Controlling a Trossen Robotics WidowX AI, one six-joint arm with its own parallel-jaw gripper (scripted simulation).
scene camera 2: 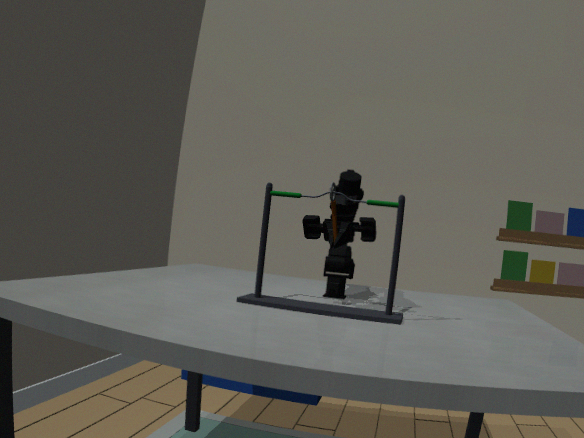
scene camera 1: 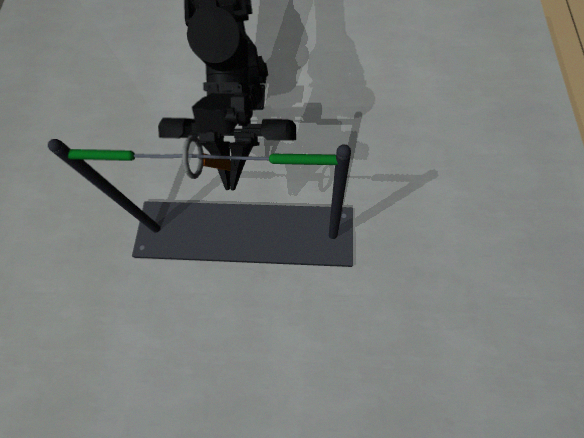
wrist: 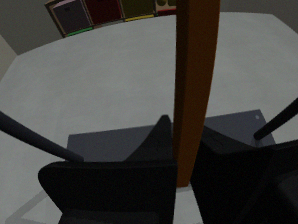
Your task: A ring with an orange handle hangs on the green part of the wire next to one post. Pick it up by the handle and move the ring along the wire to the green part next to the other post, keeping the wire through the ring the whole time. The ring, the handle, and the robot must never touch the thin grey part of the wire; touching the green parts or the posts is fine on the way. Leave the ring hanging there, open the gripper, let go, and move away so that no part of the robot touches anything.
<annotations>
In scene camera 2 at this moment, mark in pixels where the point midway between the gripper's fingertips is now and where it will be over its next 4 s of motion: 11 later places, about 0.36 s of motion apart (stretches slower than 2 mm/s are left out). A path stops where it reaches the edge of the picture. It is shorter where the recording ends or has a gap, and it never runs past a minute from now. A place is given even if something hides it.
My gripper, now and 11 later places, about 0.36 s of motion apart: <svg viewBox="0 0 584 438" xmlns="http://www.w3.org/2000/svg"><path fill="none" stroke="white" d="M332 246L326 245L321 244L320 243L326 247L338 252L348 255L356 257L361 257L365 258L369 258L370 260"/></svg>
</annotations>
